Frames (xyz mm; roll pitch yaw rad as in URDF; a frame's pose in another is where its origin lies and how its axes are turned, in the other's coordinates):
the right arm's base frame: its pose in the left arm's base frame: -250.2 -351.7 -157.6 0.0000 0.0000 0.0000
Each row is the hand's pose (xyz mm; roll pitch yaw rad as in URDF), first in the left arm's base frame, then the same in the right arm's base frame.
Working: the left arm's base frame: its pose in the right arm's base frame: 250.2 351.7 157.6 0.0000 0.0000 0.0000

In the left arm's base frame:
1: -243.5 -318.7 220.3 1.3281 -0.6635 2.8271
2: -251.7 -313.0 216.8 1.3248 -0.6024 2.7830
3: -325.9 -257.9 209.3 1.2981 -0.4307 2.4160
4: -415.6 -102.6 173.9 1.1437 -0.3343 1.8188
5: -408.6 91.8 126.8 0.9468 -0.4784 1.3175
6: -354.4 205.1 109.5 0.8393 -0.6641 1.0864
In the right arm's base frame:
1: 6.7 33.0 377.9 1.3281 -0.6635 2.8271
2: -1.5 38.7 374.4 1.3248 -0.6024 2.7830
3: -75.7 93.8 366.9 1.2981 -0.4307 2.4160
4: -165.4 249.1 331.5 1.1437 -0.3343 1.8188
5: -158.4 443.5 284.4 0.9468 -0.4784 1.3175
6: -104.2 556.8 267.1 0.8393 -0.6641 1.0864

